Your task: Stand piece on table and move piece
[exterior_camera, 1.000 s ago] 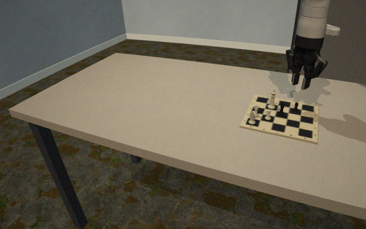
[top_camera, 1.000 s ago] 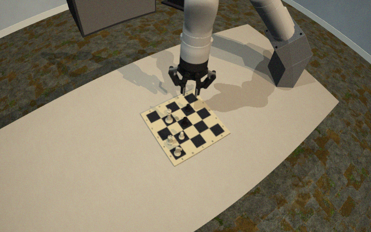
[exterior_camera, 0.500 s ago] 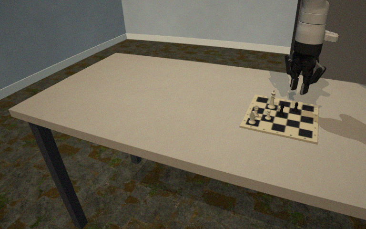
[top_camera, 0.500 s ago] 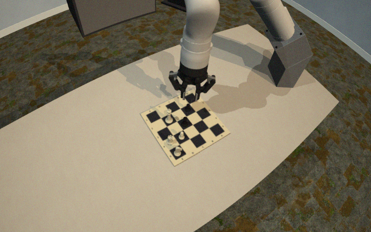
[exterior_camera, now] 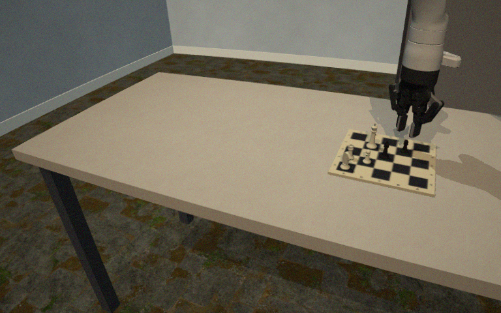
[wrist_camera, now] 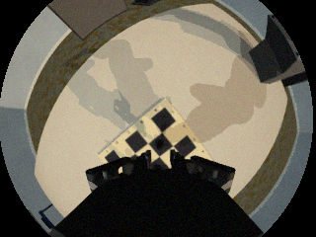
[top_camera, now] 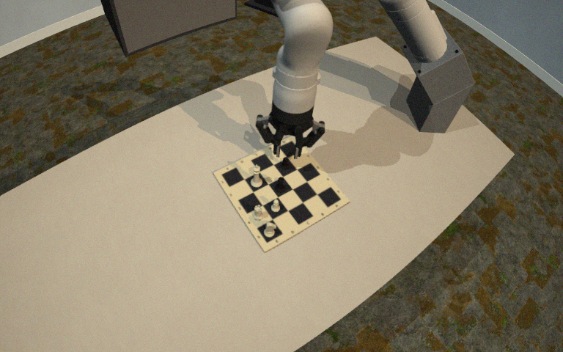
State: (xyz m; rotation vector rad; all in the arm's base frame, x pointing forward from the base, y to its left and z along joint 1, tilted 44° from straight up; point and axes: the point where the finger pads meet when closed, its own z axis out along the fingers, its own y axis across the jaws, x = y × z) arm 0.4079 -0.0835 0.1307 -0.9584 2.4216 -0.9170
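Now: hand 6 cm above the black pawn. The rest, counted from my hand: chessboard: 7 cm below, 4 cm ahead, 2 cm to the left; white king: 7 cm ahead, 4 cm below, 3 cm to the right; white pawn: 9 cm ahead, 6 cm below, 5 cm to the left.
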